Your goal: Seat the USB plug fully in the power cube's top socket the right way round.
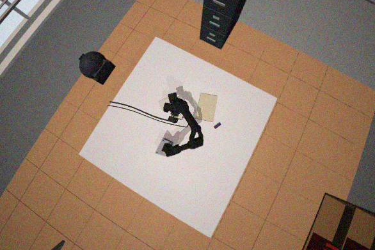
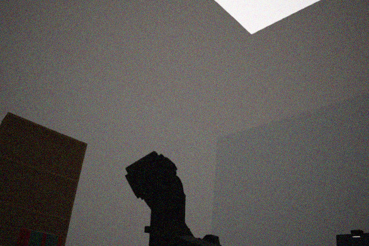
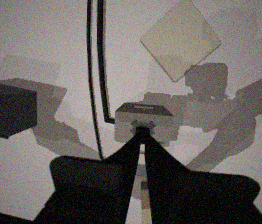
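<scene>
Now: gripper tip 20 mm above the USB plug. Round my gripper tip: USB socket (40 mm below); pale square sheet (130 mm to the left, 110 mm below, 40 mm ahead); beige pad (220 mm to the right, 160 mm ahead, 100 mm below).
</scene>
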